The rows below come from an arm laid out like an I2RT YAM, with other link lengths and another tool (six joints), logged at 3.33 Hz.
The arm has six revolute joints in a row. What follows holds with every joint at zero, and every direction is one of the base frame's. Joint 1 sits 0.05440 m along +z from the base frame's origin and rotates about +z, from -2.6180 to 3.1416 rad. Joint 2 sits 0.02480 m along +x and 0.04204 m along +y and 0.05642 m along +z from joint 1 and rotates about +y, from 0.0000 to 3.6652 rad. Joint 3 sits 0.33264 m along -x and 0.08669 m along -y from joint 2 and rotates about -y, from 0.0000 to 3.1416 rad. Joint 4 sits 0.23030 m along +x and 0.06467 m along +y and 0.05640 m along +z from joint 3 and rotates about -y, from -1.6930 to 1.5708 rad. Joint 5 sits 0.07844 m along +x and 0.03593 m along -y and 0.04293 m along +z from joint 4 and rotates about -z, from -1.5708 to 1.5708 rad. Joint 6 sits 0.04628 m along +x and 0.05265 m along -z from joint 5 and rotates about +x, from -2.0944 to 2.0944 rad. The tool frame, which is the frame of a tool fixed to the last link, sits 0.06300 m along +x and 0.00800 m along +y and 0.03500 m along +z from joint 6; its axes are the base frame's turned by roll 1.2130, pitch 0.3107 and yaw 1.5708 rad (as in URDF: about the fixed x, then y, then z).
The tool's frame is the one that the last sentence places.
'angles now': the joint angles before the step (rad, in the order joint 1, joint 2, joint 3, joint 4, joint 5, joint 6). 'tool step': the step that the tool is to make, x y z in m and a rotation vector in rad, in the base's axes. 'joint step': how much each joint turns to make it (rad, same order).
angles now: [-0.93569, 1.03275, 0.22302, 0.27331, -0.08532, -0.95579]
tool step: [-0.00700, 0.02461, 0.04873, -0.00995, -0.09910, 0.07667]
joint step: [-0.01381, -0.21883, 0.13908, -0.28841, -0.11505, 0.02188]
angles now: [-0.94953, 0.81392, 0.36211, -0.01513, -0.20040, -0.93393]
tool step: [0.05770, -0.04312, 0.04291, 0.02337, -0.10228, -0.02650]
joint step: [0.13582, 0.25318, 0.16388, 0.15913, 0.10818, 0.15475]
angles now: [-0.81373, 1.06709, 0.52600, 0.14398, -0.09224, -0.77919]
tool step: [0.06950, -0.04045, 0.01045, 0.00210, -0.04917, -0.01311]
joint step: [0.09928, 0.27640, 0.14154, 0.17245, 0.09133, 0.07460]
